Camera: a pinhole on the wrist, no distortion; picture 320 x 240 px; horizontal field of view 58.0 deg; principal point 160.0 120.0 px. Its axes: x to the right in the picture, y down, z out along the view. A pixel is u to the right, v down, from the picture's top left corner.
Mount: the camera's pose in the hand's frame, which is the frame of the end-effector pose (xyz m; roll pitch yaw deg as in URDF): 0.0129 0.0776 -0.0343 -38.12 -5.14 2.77
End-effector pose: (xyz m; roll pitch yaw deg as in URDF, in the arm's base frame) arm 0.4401 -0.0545 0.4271 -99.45 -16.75 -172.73
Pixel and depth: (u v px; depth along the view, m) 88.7 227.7 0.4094
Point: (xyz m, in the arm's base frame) 0.4397 -0.1635 -0.0577
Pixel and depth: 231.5 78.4 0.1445
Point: 0.3696 -0.1328 0.2788
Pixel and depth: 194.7 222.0 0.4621
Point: 0.2857 -0.2238 -0.0674
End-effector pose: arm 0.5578 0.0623 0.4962 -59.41 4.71 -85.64
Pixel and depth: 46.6 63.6 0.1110
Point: 0.6716 0.1193 0.4226
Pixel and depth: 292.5 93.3 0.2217
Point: 0.8051 -0.0028 0.3969
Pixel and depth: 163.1 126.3 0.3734
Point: 0.9320 0.1228 0.3578
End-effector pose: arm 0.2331 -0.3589 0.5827 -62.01 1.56 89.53
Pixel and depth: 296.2 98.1 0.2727
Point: -0.0559 -0.2464 0.4680
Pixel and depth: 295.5 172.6 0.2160
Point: 0.0126 -0.2687 0.4193
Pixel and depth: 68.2 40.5 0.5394
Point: -0.3115 -0.5696 0.5566
